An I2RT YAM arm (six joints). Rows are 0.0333 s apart.
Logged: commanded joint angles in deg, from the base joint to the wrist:
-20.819 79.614 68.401 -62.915 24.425 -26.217
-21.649 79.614 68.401 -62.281 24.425 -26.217
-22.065 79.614 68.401 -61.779 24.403 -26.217
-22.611 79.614 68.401 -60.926 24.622 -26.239
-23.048 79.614 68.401 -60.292 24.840 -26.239
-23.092 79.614 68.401 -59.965 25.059 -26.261
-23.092 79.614 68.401 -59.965 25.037 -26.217
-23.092 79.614 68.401 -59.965 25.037 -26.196
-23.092 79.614 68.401 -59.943 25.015 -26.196
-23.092 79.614 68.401 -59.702 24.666 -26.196
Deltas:
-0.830 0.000 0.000 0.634 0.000 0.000
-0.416 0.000 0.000 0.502 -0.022 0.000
-0.546 0.000 0.000 0.853 0.219 -0.022
-0.437 0.000 0.000 0.634 0.218 0.000
-0.044 0.000 0.000 0.327 0.219 -0.022
0.000 0.000 0.000 0.000 -0.022 0.044
0.000 0.000 0.000 0.000 0.000 0.021
0.000 0.000 0.000 0.022 -0.022 0.000
0.000 0.000 0.000 0.241 -0.349 0.000

